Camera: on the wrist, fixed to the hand. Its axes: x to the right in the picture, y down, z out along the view.
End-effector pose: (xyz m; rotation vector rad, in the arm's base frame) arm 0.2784 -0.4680 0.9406 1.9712 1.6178 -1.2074
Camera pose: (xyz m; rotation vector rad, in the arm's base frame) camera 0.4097 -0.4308 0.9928 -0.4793 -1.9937 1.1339
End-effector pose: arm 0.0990 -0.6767 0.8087 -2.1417 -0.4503 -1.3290
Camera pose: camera 0.0681 -0.8195 0.8045 -0.9887 -2.2050 -1.8030
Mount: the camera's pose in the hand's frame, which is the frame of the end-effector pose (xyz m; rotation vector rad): -0.0155 0.0953 -0.1097 0.4885 0.2608 -1.4908
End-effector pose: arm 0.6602 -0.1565 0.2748 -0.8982 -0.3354 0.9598
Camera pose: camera 0.6649 -0.2002 0.1354 -0.1388 -0.4028 -0.4573
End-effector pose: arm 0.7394 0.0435 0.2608 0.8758 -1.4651 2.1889
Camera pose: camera 0.6612 0.1071 0.1550 1.1722 0.0813 1.3036
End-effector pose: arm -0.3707 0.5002 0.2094 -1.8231 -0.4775 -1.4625
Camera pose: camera -0.3835 0.3591 0.1735 -0.6837 -2.0875 -2.0904
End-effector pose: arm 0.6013 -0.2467 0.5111 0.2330 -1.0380 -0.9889
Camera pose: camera 0.7423 -0.2101 0.4999 1.6558 -0.7410 -1.9040
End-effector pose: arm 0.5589 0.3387 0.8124 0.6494 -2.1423 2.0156
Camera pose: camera 0.5141 0.4506 0.7298 1.3418 -0.4753 1.4458
